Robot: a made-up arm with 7 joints.
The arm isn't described. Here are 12 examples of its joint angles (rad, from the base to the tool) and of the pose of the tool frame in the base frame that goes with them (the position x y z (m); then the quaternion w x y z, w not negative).
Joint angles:
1: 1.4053 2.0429 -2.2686 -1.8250 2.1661 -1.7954 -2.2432
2: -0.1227 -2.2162 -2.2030 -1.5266 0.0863 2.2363 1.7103
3: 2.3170 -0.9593 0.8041 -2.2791 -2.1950 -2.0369 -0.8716
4: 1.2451 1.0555 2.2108 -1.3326 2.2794 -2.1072 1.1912
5: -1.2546 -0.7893 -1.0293 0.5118 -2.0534 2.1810 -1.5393
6: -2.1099 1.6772 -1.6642 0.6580 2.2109 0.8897 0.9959
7: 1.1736 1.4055 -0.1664 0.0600 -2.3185 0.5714 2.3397
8: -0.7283 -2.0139 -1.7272 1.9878 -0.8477 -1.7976 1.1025
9: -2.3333 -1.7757 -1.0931 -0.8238 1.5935 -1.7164 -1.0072
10: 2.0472 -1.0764 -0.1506 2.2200 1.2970 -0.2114 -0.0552
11: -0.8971 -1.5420 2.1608 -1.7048 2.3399 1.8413 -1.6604
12: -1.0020 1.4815 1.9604 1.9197 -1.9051 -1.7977 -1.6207
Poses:
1: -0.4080 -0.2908 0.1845 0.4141 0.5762 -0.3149 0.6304
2: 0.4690 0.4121 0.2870 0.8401 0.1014 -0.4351 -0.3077
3: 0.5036 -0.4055 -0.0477 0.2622 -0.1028 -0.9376 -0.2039
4: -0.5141 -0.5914 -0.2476 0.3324 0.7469 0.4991 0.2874
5: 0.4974 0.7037 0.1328 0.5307 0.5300 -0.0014 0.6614
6: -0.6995 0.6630 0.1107 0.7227 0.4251 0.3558 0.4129
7: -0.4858 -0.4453 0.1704 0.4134 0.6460 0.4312 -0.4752
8: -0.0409 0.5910 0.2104 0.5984 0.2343 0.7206 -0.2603
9: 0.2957 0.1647 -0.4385 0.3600 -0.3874 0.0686 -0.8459
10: 0.3736 -0.6094 -0.2448 0.6069 0.2532 -0.3870 -0.6464
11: 0.7411 0.7000 -0.0080 0.6363 0.0875 -0.2567 0.7222
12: -0.3605 0.2881 0.2627 0.6773 0.3499 0.0035 -0.6472
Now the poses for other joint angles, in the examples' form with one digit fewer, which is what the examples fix.
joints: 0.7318 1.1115 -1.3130 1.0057 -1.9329 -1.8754 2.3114
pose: -0.148 -0.908 0.065 0.859 -0.376 0.019 0.347
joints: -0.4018 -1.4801 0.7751 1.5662 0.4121 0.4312 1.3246
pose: 0.483 0.350 0.615 0.577 0.286 -0.762 -0.072
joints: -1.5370 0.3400 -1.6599 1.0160 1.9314 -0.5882 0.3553
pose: 0.076 0.467 0.694 0.150 0.700 0.253 0.651
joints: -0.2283 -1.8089 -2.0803 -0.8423 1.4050 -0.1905 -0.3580
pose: 0.477 0.259 0.646 0.469 -0.772 0.331 -0.272
